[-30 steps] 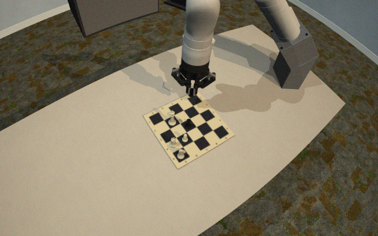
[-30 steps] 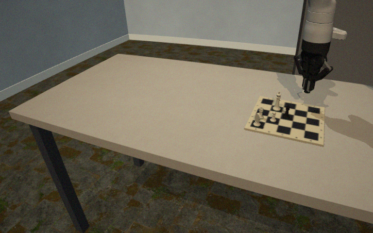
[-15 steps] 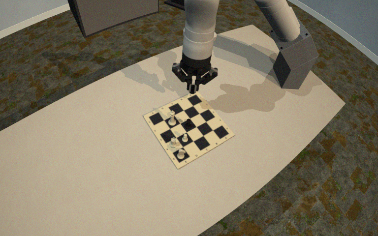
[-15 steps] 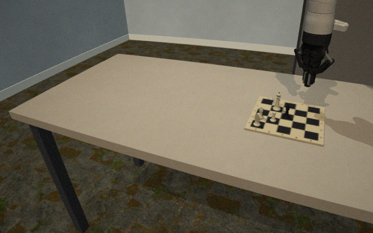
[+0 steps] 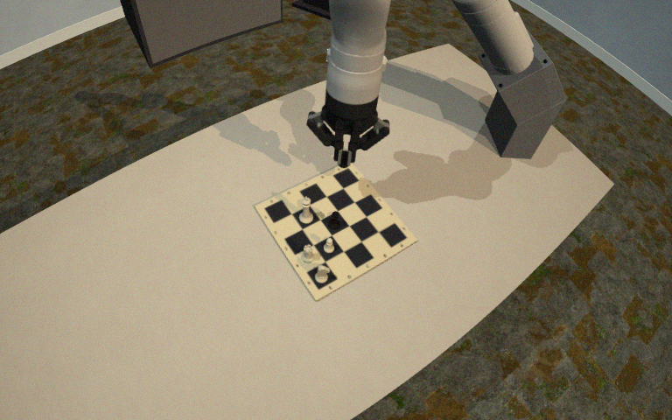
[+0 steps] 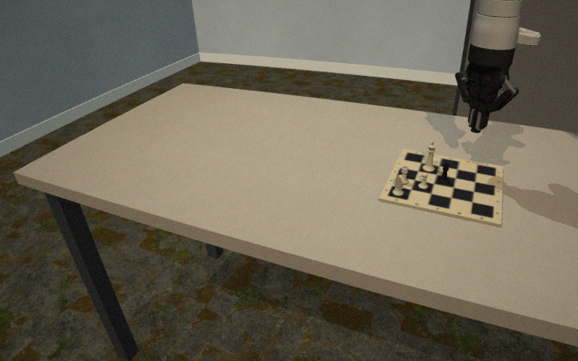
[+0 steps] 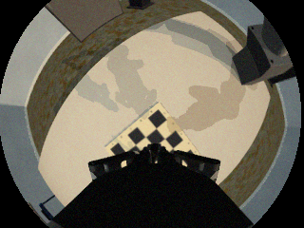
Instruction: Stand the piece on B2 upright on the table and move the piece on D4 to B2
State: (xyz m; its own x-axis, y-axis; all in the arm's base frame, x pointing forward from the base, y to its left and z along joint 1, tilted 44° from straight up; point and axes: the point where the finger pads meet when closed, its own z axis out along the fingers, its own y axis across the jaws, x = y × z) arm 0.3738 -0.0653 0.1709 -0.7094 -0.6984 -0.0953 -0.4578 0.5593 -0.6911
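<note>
Now: hand 90 mm above the white king, 70 mm short of it and 20 mm to the left of it. The rest, counted from my hand: chessboard 130 mm below, 50 mm ahead, 30 mm to the left; then white pawn 110 mm below, 100 mm ahead, 50 mm to the left; then black pawn 10 mm below.
</note>
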